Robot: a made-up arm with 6 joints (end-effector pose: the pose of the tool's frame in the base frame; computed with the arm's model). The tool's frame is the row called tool.
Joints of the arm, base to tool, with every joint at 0 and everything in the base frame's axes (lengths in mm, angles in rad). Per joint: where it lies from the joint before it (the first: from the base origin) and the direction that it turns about. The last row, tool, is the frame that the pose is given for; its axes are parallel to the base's.
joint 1: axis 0.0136 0.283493 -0.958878 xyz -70 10 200
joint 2: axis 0.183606 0.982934 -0.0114 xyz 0 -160 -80
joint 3: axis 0 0 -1 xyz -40 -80 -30
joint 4: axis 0.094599 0.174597 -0.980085 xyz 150 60 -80
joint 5: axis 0 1 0 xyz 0 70 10
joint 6: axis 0 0 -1 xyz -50 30 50
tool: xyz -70 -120 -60
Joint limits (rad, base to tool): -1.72..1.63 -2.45..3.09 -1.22..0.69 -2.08..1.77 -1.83..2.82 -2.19..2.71
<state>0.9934 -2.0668 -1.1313 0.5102 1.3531 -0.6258</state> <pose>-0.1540 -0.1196 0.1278 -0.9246 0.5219 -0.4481</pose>
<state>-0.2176 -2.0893 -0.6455 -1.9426 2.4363 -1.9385</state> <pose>0.0733 -0.1582 0.2802 -1.2027 1.1447 -0.4241</pose>
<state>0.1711 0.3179 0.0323 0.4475 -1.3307 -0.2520</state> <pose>-0.0961 -0.1826 -0.0858 -0.4608 -0.7795 -0.3118</pose>
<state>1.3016 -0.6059 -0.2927 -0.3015 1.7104 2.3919</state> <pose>-0.0675 0.0770 0.0520 1.8683 -0.9246 2.0423</pose>
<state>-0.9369 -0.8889 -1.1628 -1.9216 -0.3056 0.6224</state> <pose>0.1857 0.1102 0.1638 0.7142 0.7301 -2.5316</pose>
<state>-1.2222 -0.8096 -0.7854 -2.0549 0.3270 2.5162</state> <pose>0.3325 0.0091 0.1403 0.5851 -1.4889 1.4052</pose>
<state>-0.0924 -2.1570 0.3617 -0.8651 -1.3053 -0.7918</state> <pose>-0.0615 -0.2224 0.3162 1.4500 1.9732 -0.4944</pose>
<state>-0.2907 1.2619 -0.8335 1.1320 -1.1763 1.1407</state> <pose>-0.3084 0.0268 0.0983 -0.2137 0.1283 -1.0876</pose>
